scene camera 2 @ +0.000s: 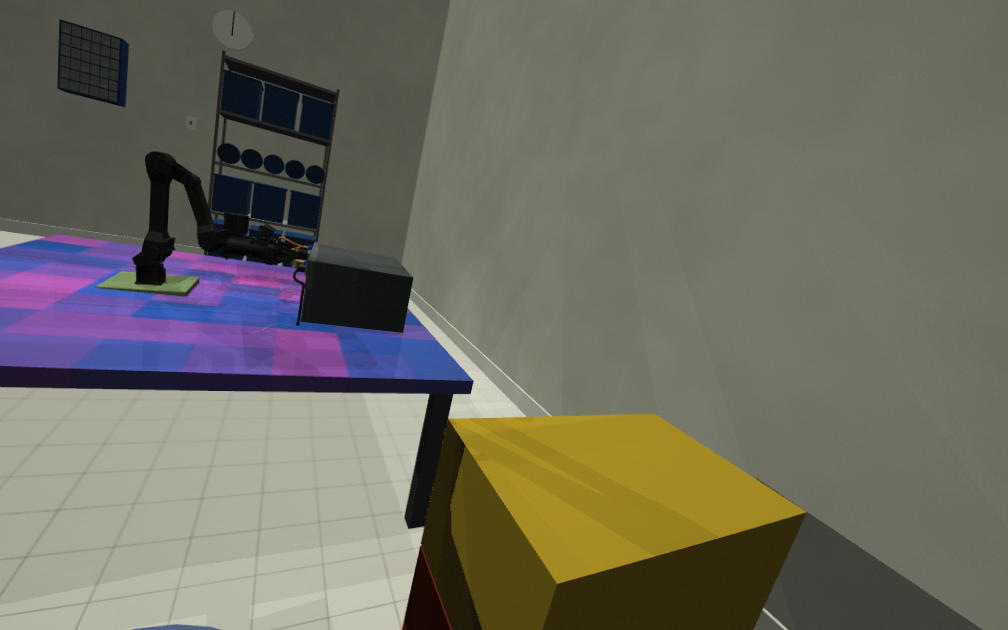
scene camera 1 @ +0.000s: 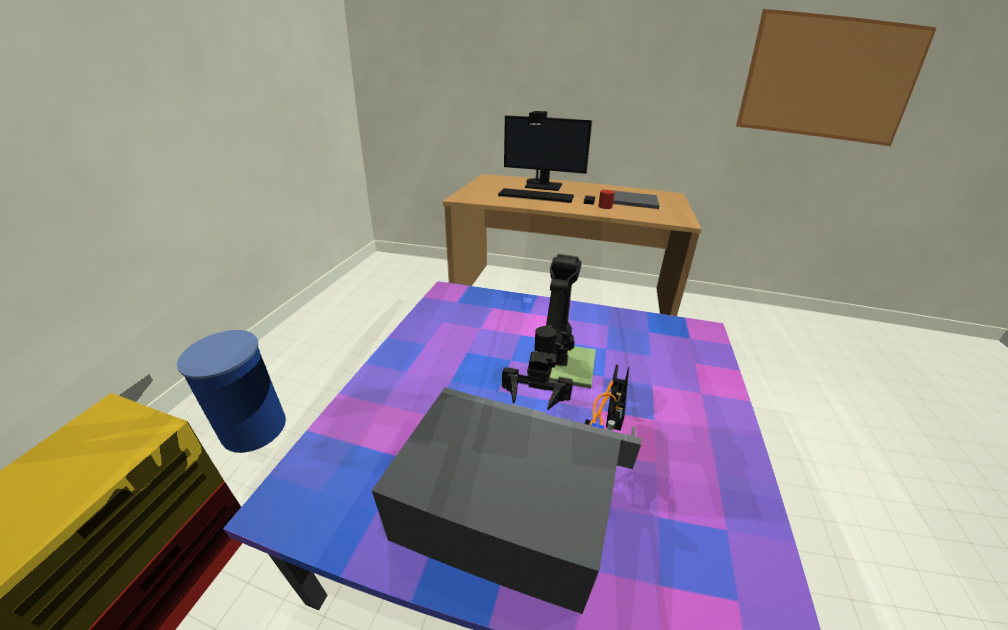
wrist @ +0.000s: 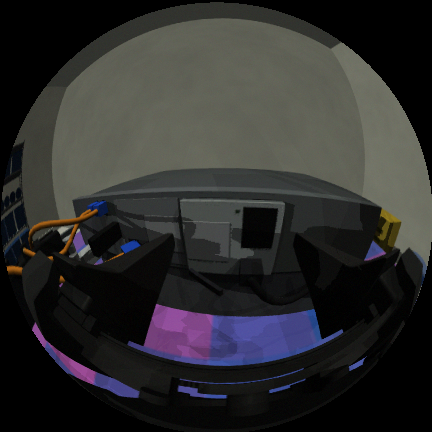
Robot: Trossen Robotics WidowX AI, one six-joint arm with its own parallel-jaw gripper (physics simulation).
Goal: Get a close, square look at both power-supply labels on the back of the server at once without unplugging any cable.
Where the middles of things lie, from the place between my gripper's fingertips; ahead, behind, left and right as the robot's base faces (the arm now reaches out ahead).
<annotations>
I see the black rack piece (scene camera 1: 615, 419) 22 cm to the left of my hand, 10 cm behind it and 1 cm below it.
</annotations>
